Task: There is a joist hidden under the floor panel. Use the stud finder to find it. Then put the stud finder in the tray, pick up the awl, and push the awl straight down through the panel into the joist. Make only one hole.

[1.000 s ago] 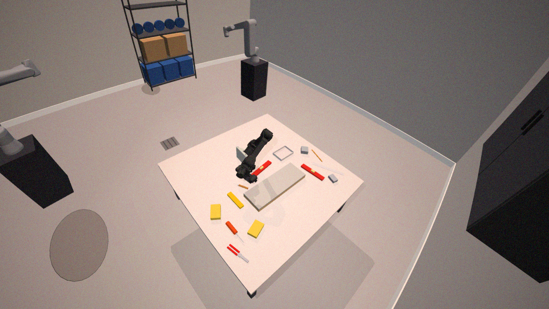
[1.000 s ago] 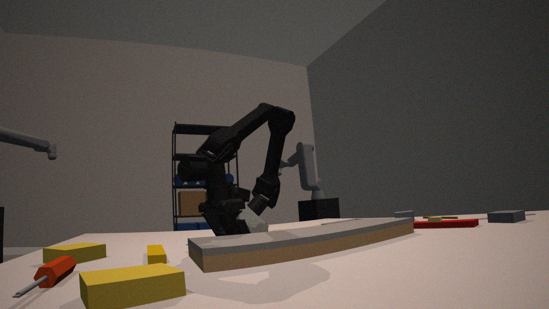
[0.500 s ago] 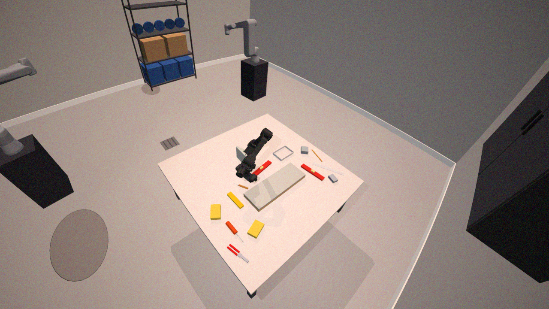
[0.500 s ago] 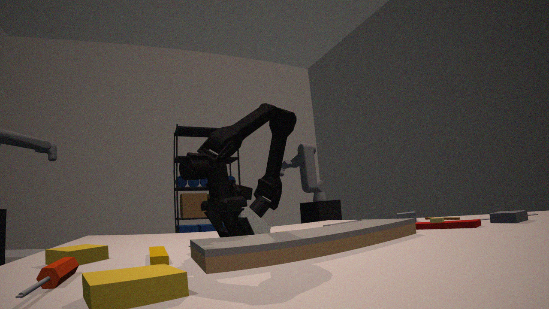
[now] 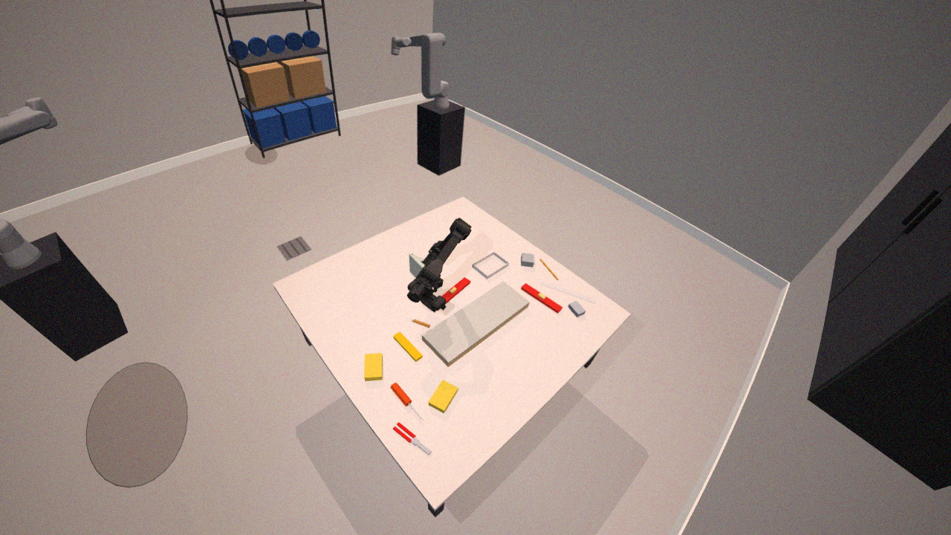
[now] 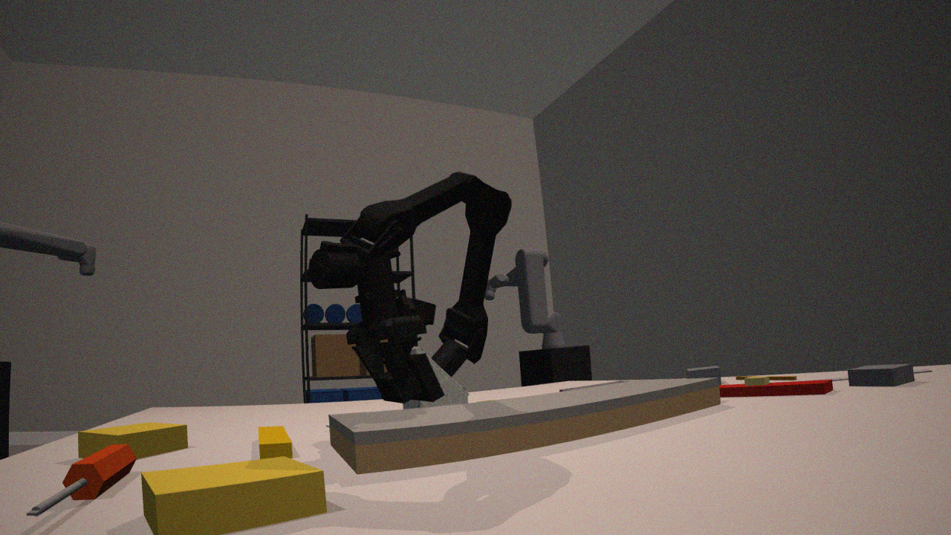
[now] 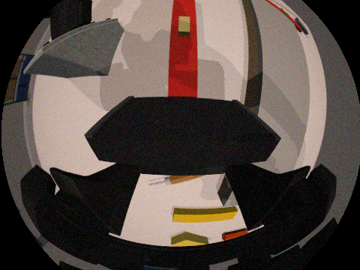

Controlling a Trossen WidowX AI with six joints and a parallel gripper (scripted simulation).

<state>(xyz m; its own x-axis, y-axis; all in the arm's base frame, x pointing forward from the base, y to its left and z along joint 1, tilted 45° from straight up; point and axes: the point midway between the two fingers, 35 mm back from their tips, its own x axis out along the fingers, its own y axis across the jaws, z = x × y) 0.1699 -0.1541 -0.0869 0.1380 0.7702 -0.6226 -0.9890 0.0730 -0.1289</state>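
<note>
Now: gripper tip 1 cm past the awl, 7 cm to the left of it and 6 cm above it. Round my gripper tip: grey tray: 47 cm to the left, 5 cm below; then stud finder: 1 cm ahead, 1 cm to the left; then pencil: 24 cm ahead, 69 cm to the left, 6 cm below.
</note>
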